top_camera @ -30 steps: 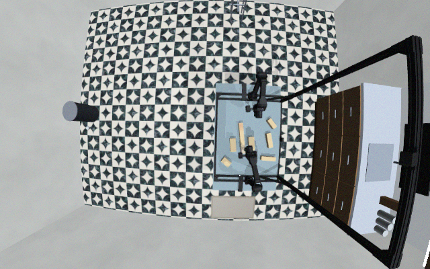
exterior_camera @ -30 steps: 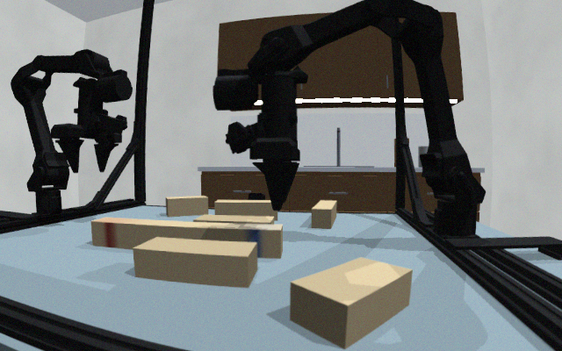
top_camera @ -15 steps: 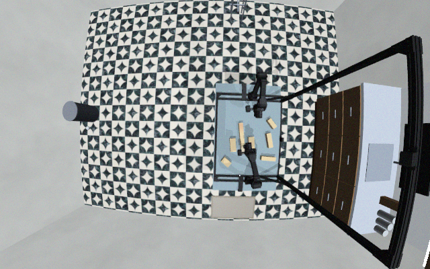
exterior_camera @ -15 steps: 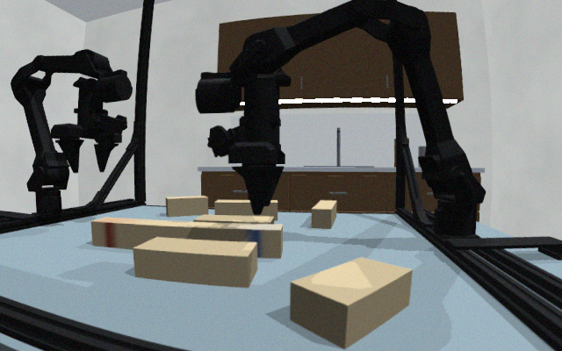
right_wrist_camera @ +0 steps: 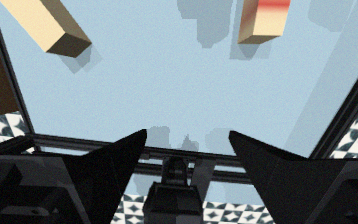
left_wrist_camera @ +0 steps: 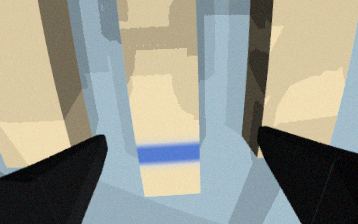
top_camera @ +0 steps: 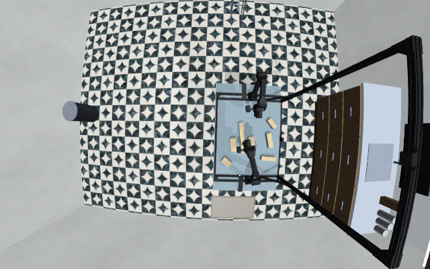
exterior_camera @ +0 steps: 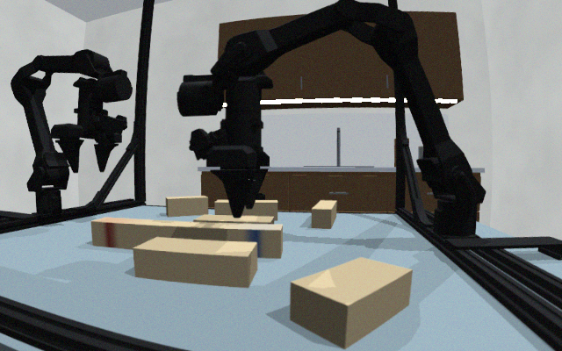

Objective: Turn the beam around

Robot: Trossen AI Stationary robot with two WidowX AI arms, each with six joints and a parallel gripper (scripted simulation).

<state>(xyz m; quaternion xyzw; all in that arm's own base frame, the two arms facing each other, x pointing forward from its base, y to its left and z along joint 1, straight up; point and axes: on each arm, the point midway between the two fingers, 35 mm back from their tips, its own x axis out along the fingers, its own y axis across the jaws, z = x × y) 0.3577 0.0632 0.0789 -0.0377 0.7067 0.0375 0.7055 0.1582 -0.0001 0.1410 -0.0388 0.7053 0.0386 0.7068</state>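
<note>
Now: the beam 2 cm ahead of my left hand, 10 cm to the right of it and 8 cm below it.
</note>
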